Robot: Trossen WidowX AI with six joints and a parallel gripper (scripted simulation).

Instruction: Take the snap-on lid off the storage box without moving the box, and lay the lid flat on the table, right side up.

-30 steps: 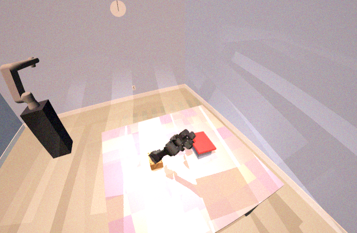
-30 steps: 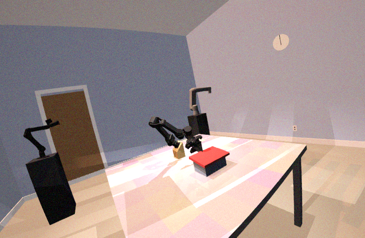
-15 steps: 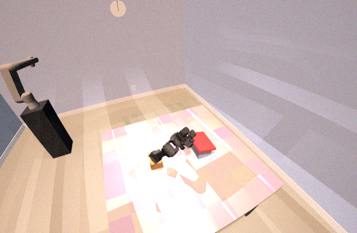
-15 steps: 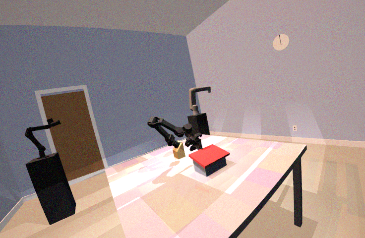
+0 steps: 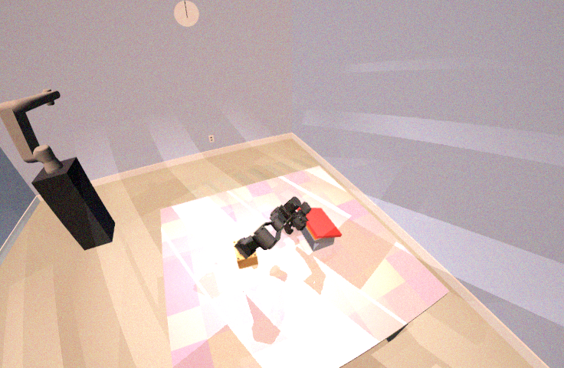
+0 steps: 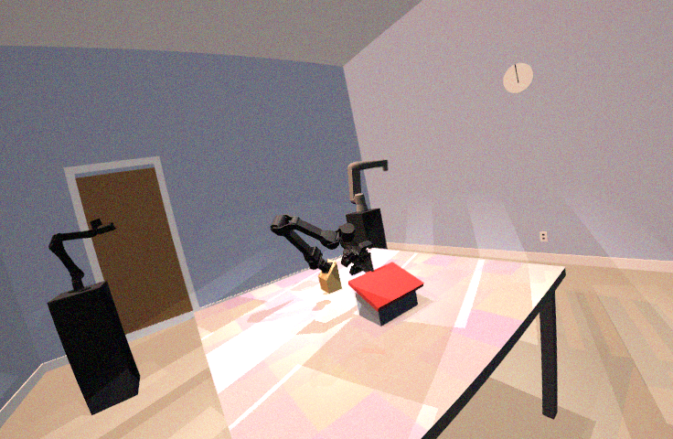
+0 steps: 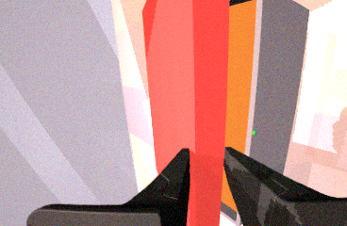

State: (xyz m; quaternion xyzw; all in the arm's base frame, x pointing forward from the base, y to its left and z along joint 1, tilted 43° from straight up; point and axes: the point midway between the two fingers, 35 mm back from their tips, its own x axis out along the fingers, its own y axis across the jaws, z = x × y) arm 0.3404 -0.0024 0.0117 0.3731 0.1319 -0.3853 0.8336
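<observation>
My gripper tip is 70 mm short of the red lid and 30 mm above it. The rest, counted from my gripper tip: storage box 60 mm ahead, 90 mm below.
</observation>
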